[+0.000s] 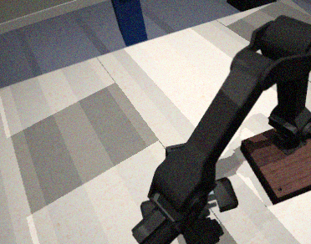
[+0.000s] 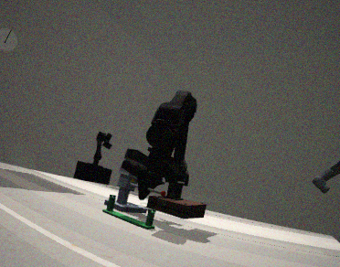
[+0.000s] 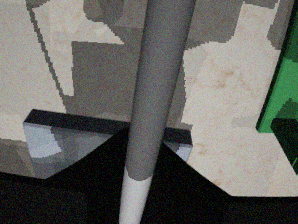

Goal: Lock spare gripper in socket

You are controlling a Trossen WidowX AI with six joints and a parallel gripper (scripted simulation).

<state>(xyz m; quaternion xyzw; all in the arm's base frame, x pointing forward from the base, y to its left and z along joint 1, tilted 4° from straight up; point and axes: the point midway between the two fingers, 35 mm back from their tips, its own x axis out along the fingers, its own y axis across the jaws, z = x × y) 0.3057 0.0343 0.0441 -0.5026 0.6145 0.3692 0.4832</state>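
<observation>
My gripper tip is 60 mm to the left of the grey mount and 20 mm past it. Round my gripper tip: spare gripper 80 mm above, 70 mm to the right, 20 mm behind; green rack 100 mm ahead, 30 mm to the left, 20 mm below.
</observation>
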